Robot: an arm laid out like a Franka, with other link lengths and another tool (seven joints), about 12 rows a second.
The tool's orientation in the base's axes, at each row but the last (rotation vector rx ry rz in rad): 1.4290 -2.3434 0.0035; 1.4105 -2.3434 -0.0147; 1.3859 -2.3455 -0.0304; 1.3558 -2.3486 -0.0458; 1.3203 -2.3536 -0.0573; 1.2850 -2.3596 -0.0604; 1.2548 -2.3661 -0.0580; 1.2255 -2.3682 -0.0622; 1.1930 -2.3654 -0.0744; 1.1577 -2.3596 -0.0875
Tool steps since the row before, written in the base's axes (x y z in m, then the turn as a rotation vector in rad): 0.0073 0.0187 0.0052 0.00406 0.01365 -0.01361; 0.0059 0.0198 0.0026 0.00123 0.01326 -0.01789; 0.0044 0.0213 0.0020 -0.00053 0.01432 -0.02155; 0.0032 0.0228 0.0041 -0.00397 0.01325 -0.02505; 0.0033 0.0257 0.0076 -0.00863 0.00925 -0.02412; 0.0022 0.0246 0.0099 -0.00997 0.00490 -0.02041; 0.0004 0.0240 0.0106 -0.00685 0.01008 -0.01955; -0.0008 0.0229 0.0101 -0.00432 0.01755 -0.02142; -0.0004 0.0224 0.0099 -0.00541 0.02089 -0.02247; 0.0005 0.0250 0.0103 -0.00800 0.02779 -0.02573
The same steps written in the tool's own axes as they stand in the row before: -0.0172 0.0038 -0.0110 -0.01779 0.00036 0.00844; -0.0184 0.0053 -0.0083 -0.01773 0.00165 0.01342; -0.0191 0.0075 -0.0074 -0.01913 0.00283 0.01720; -0.0190 0.0103 -0.0090 -0.01795 0.00426 0.02187; -0.0199 0.0132 -0.0126 -0.01225 0.00606 0.02356; -0.0173 0.0146 -0.0140 -0.00677 0.00557 0.02152; -0.0153 0.0163 -0.0138 -0.01205 0.00639 0.01857; -0.0136 0.0169 -0.0125 -0.01985 0.00848 0.01788; -0.0131 0.0167 -0.0122 -0.02229 0.01108 0.01873; -0.0149 0.0183 -0.0132 -0.02753 0.01645 0.02168
